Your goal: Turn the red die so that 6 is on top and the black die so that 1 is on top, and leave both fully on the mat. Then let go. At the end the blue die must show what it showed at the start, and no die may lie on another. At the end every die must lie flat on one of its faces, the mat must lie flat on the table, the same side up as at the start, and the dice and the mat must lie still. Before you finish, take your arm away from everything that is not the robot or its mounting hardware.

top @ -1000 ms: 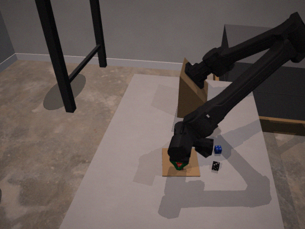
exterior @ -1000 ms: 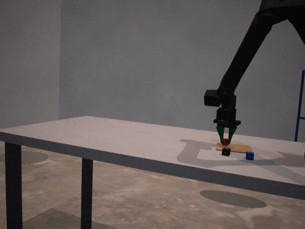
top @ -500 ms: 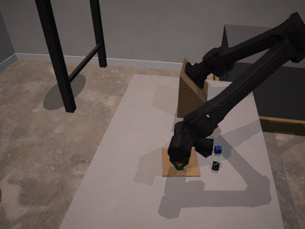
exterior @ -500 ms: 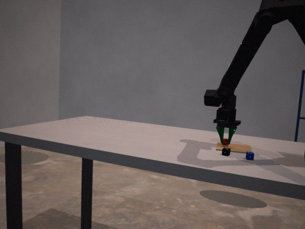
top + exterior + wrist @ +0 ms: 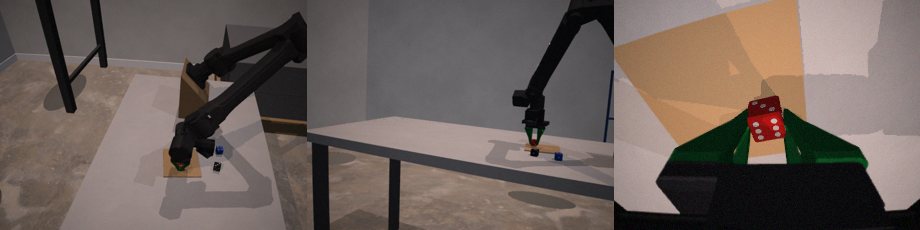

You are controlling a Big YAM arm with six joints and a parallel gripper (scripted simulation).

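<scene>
Now: hand right at the red die. The rest, counted from my hand: black die 14 cm to the left, 3 cm behind, 1 cm below; tan mat 4 cm behind, 2 cm below; blue die 15 cm to the left, 11 cm behind, 1 cm below.
</scene>
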